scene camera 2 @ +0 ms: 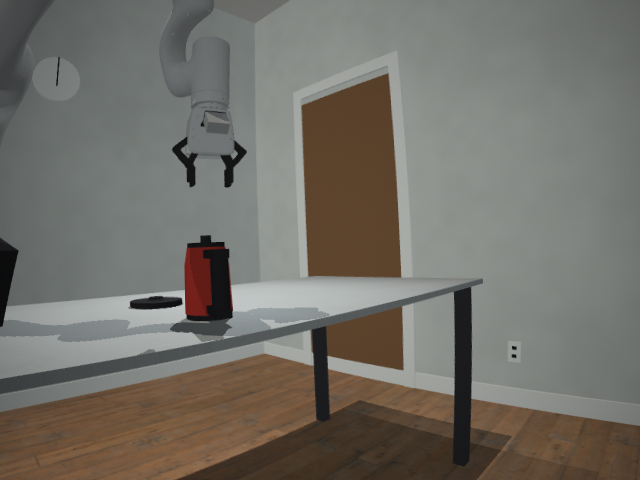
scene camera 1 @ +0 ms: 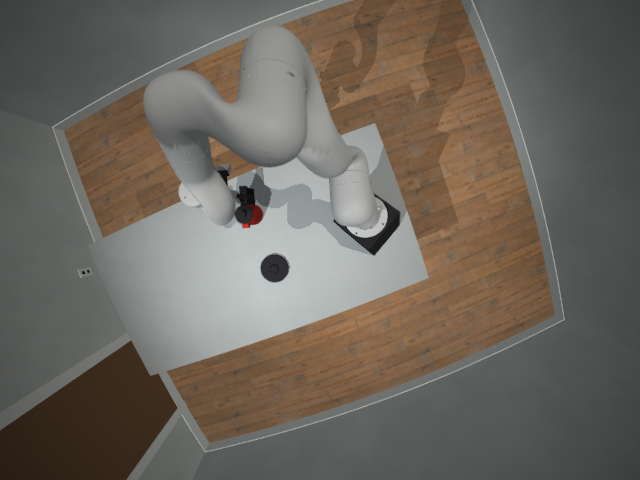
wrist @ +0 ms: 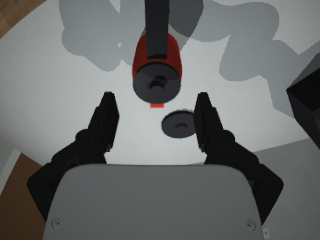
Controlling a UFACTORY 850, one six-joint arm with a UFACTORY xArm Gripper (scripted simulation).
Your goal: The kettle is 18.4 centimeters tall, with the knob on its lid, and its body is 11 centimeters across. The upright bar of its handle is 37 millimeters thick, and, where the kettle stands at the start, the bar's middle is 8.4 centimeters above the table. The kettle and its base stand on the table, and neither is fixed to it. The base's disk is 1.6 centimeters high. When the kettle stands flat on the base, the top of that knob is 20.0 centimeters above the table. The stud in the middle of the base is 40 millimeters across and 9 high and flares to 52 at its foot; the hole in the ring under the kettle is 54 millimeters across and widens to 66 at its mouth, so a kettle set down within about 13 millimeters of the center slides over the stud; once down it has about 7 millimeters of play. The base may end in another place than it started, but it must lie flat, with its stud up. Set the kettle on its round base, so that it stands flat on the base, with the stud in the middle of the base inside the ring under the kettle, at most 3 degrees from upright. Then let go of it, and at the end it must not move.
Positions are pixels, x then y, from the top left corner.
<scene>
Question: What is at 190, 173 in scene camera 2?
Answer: My gripper.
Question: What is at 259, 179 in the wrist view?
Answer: My gripper.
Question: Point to a round black base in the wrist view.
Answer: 179, 124
</scene>
